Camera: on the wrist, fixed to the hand. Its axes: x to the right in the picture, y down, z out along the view.
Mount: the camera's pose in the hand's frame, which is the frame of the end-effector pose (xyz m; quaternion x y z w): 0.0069 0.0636 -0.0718 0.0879 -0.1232 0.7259 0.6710
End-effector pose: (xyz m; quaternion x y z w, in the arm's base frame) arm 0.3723 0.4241 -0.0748 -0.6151 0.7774 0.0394 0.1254
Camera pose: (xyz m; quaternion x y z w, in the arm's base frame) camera 0.2989 0.4174 -0.0131 0.1675 0.9561 0.1249 0.2054
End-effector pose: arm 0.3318 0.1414 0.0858 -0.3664 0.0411 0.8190 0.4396
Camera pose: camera 0.3222 0.0794 0.0129 0.0765 -0.3114 -0.9102 0.2623
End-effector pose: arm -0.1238 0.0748 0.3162 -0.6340 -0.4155 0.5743 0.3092
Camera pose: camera -0.0422 0.0575 0.2684 0.6291 -0.1938 -0.7244 0.2049
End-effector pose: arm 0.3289 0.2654 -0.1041 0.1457 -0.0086 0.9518 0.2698
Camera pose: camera 0.2709 0.2214 -0.1669 -0.2325 0.0611 -0.8173 0.5237
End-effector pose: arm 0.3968 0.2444 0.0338 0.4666 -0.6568 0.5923 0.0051
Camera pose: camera 0.3143 0.2877 0.0099 0.0903 0.7280 -0.4014 0.5485
